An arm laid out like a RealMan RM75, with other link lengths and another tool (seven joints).
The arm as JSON. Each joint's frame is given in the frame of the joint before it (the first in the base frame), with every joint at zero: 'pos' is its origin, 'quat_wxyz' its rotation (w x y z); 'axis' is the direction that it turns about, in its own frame. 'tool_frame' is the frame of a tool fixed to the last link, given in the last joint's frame.
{
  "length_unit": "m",
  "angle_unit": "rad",
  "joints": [
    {
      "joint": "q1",
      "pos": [
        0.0,
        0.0,
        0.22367
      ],
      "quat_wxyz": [
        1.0,
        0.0,
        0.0,
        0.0
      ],
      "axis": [
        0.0,
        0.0,
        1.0
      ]
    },
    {
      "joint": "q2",
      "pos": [
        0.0,
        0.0,
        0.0
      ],
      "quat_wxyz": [
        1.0,
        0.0,
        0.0,
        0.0
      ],
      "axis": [
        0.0,
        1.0,
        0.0
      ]
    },
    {
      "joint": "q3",
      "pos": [
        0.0,
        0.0,
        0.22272
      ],
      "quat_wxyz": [
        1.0,
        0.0,
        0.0,
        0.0
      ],
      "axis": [
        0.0,
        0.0,
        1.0
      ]
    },
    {
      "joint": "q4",
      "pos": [
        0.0,
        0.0,
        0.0
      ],
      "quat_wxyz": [
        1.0,
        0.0,
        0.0,
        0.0
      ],
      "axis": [
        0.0,
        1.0,
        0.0
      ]
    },
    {
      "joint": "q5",
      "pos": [
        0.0,
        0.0,
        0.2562
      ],
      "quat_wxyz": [
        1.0,
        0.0,
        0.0,
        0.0
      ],
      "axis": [
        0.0,
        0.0,
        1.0
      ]
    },
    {
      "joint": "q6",
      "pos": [
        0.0,
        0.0,
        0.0
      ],
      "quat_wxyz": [
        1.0,
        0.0,
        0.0,
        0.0
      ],
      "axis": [
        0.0,
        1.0,
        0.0
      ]
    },
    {
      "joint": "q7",
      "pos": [
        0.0,
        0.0,
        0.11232
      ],
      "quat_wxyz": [
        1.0,
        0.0,
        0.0,
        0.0
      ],
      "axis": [
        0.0,
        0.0,
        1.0
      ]
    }
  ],
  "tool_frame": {
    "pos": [
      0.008,
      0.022,
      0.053
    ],
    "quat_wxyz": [
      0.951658,
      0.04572,
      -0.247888,
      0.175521
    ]
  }
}
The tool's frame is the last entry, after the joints.
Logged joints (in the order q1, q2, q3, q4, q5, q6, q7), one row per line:
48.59 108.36 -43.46 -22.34 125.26 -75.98 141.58
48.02 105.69 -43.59 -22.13 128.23 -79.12 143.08
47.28 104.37 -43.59 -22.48 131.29 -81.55 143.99
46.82 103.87 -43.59 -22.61 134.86 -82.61 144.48
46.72 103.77 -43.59 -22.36 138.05 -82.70 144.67
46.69 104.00 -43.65 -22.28 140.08 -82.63 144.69
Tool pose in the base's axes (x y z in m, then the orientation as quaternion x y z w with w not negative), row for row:
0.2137 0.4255 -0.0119 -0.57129 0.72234 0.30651 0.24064
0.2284 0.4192 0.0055 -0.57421 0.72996 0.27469 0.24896
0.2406 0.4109 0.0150 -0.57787 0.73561 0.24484 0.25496
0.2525 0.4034 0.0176 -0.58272 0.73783 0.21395 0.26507
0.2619 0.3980 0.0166 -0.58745 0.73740 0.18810 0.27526
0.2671 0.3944 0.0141 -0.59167 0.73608 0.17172 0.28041
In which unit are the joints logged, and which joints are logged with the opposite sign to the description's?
The joints are logged in degrees. Opposite sign: q5.
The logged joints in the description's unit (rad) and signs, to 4 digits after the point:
0.8481 1.8912 -0.7585 -0.3899 -2.1862 -1.3261 2.4710
0.8381 1.8446 -0.7608 -0.3862 -2.2380 -1.3809 2.4972
0.8252 1.8216 -0.7608 -0.3924 -2.2914 -1.4233 2.5131
0.8172 1.8129 -0.7608 -0.3946 -2.3538 -1.4418 2.5217
0.8154 1.8111 -0.7608 -0.3903 -2.4094 -1.4434 2.5250
0.8149 1.8151 -0.7618 -0.3889 -2.4449 -1.4422 2.5253

